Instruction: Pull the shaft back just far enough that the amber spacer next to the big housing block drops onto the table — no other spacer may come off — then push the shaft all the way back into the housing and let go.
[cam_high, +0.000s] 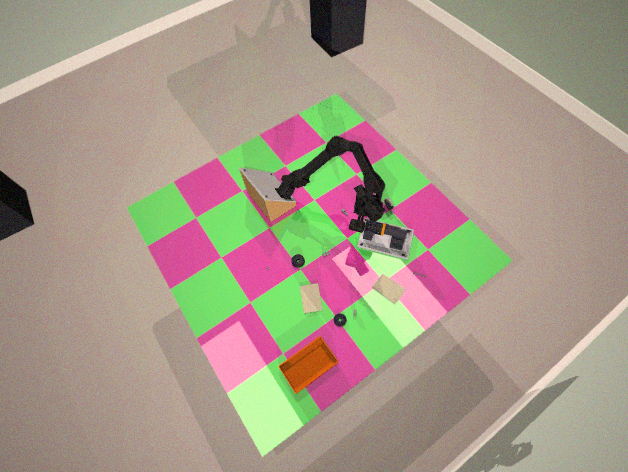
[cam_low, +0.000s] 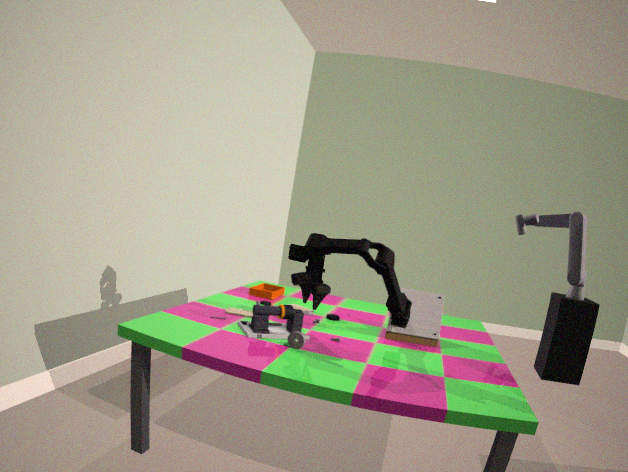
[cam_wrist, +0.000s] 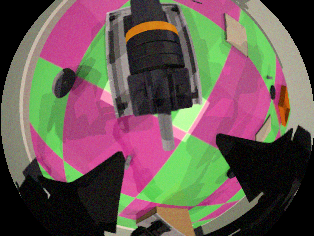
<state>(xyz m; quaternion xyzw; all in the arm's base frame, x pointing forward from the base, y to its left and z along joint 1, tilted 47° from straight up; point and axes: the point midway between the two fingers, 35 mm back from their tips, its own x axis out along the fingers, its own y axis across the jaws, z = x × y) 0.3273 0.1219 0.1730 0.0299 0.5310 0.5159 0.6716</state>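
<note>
Now: the grey shaft 6 cm ahead of my gripper tip, 6 cm to the left of it and 3 cm below it. From my gripper tip the other things lie so: grey gear (4 cm behind, 20 cm to the left, 8 cm below); then amber spacer (8 cm ahead, 7 cm to the left, 3 cm below); then orange tray (38 cm ahead, 50 cm to the right, 10 cm below).
</note>
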